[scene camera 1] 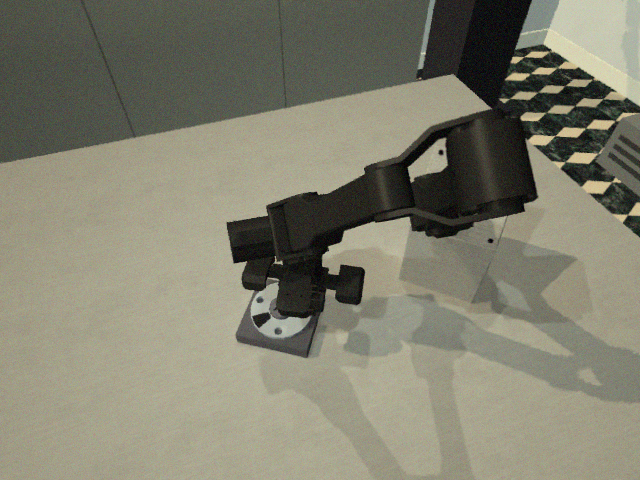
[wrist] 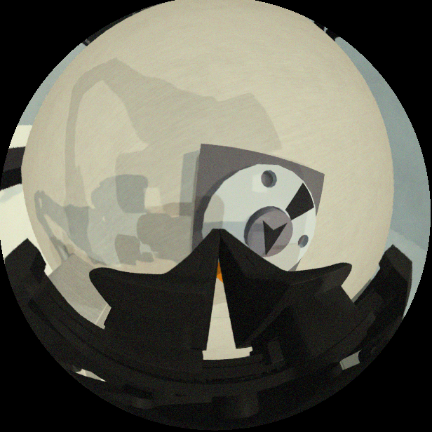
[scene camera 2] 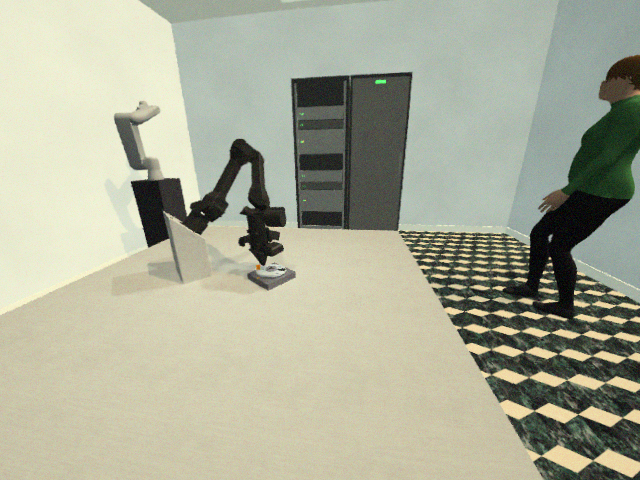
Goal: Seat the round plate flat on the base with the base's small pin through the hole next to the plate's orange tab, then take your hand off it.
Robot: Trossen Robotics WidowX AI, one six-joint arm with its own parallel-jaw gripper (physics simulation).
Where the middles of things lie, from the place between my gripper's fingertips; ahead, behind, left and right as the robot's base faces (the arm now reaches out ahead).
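The round white plate [scene camera 1: 260, 312] still has my gripper 40 mm short of it and 20 mm to the left of it. Counting from my hand, I find the dark square base [scene camera 1: 299, 345] 40 mm ahead, 20 mm to the right and 30 mm below. The central hub [wrist: 268, 230] is likewise 40 mm ahead of my hand and 20 mm to the right of it, but 10 mm below it.
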